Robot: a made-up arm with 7 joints.
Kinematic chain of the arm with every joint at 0, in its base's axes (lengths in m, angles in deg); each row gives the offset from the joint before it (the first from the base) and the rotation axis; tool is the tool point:
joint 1: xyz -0.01 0.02 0.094 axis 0 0.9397 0.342
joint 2: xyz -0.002 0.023 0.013 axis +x
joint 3: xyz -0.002 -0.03 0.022 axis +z
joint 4: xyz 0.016 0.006 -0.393 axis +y
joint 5: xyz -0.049 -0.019 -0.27 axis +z
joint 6: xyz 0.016 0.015 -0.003 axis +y
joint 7: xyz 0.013 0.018 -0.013 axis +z
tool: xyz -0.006 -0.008 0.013
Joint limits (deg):
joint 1: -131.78..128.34
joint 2: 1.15..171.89
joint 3: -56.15..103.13
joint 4: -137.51..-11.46
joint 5: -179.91..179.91
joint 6: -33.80..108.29
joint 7: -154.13..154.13
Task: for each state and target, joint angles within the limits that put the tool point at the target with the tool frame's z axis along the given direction. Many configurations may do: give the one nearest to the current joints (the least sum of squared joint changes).
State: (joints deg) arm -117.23 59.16 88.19 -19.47 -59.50 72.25 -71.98
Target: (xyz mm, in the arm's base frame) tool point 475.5 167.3 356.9 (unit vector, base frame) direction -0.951 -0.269 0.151
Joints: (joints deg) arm -112.38 18.41 89.98 -58.89 -46.12 53.40 -72.48
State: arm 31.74 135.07 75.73 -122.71 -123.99 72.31 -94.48
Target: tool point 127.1 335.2 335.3 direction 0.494 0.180 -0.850
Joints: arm 28.24 95.58 81.49 -106.29 -83.62 66.74 -93.91
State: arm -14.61 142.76 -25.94 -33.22 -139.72 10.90 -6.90
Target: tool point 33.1 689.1 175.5 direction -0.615 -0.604 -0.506
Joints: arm 5.75 104.28 -13.25 -18.61 -113.46 34.91 -18.05
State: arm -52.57 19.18 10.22 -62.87 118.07 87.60 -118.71
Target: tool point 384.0 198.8 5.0 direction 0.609 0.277 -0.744
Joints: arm -38.16 8.48 53.04 -112.14 172.17 77.09 -116.59
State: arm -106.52 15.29 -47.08 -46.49 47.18 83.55 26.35
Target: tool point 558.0 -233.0 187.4 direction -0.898 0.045 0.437
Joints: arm -96.82 13.18 -56.09 -41.12 32.83 58.98 26.98
